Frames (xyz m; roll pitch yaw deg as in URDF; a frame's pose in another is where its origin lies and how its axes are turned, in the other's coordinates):
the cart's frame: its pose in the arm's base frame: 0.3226 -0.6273 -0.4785 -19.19 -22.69 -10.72
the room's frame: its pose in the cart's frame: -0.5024 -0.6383 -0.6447 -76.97 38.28 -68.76
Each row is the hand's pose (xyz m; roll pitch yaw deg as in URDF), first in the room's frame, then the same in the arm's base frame.
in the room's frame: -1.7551 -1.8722 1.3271 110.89 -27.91 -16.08
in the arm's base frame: -0.1231 -0.0917 1.5502 44.30 -14.39 -58.85
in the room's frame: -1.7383 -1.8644 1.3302 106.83 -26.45 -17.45
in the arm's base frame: -0.1134 -0.1051 1.5414 40.09 -14.94 -60.74
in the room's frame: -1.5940 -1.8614 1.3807 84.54 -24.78 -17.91
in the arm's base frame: -0.0355 -0.2364 1.5318 18.05 -14.65 -62.50
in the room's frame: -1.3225 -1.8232 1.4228 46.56 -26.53 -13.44
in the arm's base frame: 0.0777 -0.4796 1.4615 -18.75 -11.69 -59.17
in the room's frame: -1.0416 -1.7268 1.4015 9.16 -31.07 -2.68
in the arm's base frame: 0.1611 -0.7220 1.3099 -52.19 -5.28 -50.80
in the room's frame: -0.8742 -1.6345 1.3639 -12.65 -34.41 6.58
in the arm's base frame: 0.2031 -0.8591 1.1780 -69.32 -0.32 -43.93
